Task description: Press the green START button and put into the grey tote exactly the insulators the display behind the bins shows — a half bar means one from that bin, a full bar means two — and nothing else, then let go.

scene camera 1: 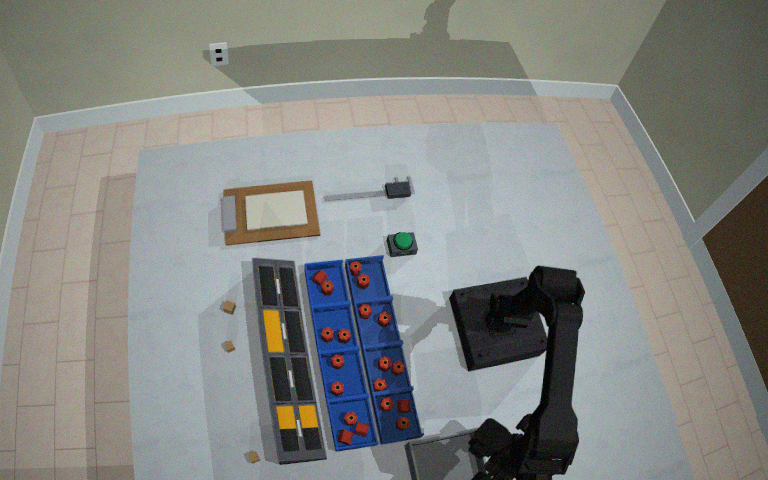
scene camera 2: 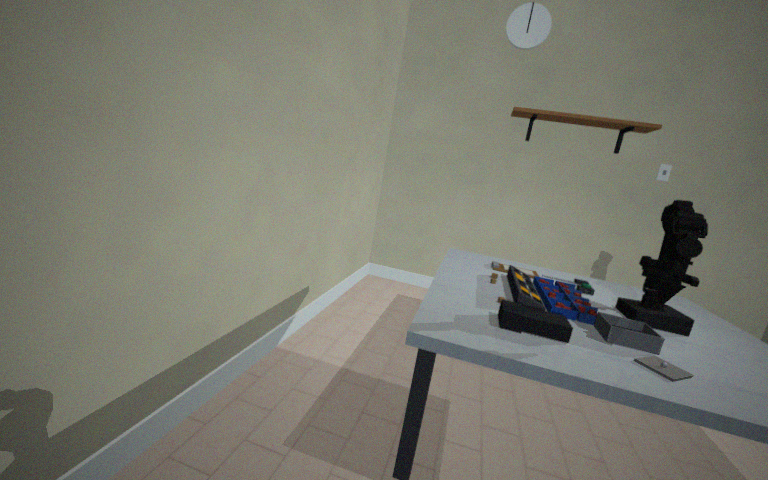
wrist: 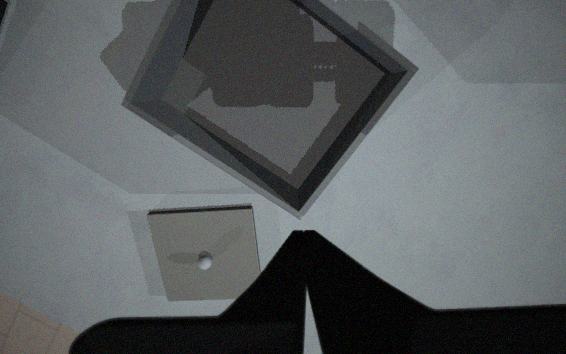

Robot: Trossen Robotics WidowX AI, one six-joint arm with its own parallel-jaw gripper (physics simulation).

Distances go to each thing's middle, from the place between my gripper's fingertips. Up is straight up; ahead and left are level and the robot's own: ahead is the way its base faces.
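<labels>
Counted from my hand: grey tote (scene camera 2: pixel 621 331), 50 mm ahead, 30 mm to the right, 120 mm below; dark box (scene camera 2: pixel 512 316), 100 mm to the left, 360 mm ahead, 120 mm below; grey tool (scene camera 1: pixel 397 189), 110 mm ahead, 750 mm to the right, 140 mm below; brown board with cream pad (scene camera 1: pixel 281 211), 370 mm ahead, 700 mm to the right, 140 mm below.
</labels>
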